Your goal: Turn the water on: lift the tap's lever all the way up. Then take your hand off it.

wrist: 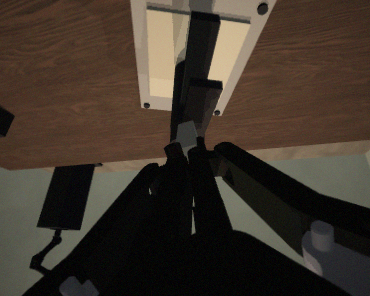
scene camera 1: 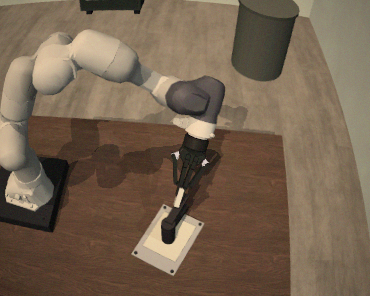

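The black tap's body stands upright on a light plate. Its lever looks tilted up, apart from the spout, which shows as a separate bar in the wrist view. How far the lever is raised is hard to tell. My gripper is shut and empty. Its pale fingertips are close to the lever, overlapping its lower part in the wrist view; whether they touch it is not clear. Part of the spout is hidden behind the lever and fingers in the scene view.
The tap's plate lies on a brown wooden table. The arm's black base stands at the left. A dark round bin stands on the floor beyond the table. A dark box shows in the wrist view's lower left.
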